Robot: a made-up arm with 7 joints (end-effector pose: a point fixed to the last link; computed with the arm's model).
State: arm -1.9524 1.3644 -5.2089 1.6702 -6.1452 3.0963 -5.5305
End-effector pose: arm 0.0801 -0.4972 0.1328 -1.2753 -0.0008 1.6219
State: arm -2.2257 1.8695 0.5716 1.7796 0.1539 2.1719 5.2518
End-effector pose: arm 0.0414 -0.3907 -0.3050 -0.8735 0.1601 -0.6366
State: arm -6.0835 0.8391 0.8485 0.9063 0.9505 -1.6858 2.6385
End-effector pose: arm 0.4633 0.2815 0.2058 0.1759 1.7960 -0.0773
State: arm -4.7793 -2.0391 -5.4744 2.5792 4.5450 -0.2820 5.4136
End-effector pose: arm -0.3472 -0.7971 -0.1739 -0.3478 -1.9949 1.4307
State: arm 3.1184 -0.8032 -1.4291 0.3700 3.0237 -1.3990 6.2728
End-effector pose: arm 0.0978 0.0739 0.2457 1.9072 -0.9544 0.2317
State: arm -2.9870 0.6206 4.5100 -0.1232 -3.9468 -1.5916 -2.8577
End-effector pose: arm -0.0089 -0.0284 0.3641 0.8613 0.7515 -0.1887
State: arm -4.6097 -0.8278 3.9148 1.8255 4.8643 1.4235 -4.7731
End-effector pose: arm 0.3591 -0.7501 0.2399 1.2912 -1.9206 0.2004
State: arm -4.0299 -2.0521 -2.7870 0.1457 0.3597 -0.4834 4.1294
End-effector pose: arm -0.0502 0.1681 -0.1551 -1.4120 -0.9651 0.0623
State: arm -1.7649 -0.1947 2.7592 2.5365 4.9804 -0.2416 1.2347
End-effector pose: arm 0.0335 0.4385 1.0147 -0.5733 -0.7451 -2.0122
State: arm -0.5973 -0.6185 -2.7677 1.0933 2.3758 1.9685 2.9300
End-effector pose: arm -0.6838 0.0840 0.2515 0.3524 -0.5735 0.0989
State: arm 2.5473 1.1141 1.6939 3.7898 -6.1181 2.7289 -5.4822
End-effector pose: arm -0.4817 0.4142 0.4973 0.2713 2.2032 -2.0802
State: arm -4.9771 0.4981 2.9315 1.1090 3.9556 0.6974 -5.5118
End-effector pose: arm -0.2294 -0.3484 0.6694 0.9342 -0.7093 -0.7010
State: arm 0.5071 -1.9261 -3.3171 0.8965 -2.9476 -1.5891 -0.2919
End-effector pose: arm -0.1170 -0.0551 -0.1107 -0.8868 0.1437 -2.7461
